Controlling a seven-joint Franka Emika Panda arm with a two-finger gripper.
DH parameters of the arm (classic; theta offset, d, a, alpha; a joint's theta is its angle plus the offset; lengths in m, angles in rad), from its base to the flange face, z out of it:
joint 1: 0 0.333 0 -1.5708
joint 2: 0 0 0 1.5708
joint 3: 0 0.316 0.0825 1.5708
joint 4: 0 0 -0.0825 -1.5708
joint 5: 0 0.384 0 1.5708
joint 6: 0 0 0.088 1.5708
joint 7: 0 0.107 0 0
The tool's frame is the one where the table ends.
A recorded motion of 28 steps. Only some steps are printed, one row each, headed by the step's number.
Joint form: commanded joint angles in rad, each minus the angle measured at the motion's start. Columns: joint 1, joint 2, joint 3, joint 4, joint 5, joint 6, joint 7.
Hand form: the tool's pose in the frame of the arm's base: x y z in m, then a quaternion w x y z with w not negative. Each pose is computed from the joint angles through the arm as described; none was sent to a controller.
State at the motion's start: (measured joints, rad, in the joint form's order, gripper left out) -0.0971 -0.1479 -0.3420 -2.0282 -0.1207 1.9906 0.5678
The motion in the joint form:
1: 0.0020 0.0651 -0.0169 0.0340 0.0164 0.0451 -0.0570
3: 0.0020 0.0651 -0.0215 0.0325 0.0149 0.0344 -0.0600
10: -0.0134 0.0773 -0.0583 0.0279 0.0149 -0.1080 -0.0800
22: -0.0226 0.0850 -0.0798 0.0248 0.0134 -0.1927 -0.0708
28: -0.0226 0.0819 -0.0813 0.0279 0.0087 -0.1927 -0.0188
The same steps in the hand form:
1: 0.4873 -0.2492 0.5061 0.03167 0.89302 -0.44478 0.06064
3: 0.4849 -0.2511 0.5043 0.03265 0.89303 -0.44550 0.05439
10: 0.4588 -0.2703 0.4825 0.03586 0.88568 -0.46215 -0.02645
22: 0.4421 -0.2801 0.4706 0.03677 0.87361 -0.47949 -0.07449
28: 0.4415 -0.2814 0.4735 0.04024 0.86090 -0.50225 -0.07057

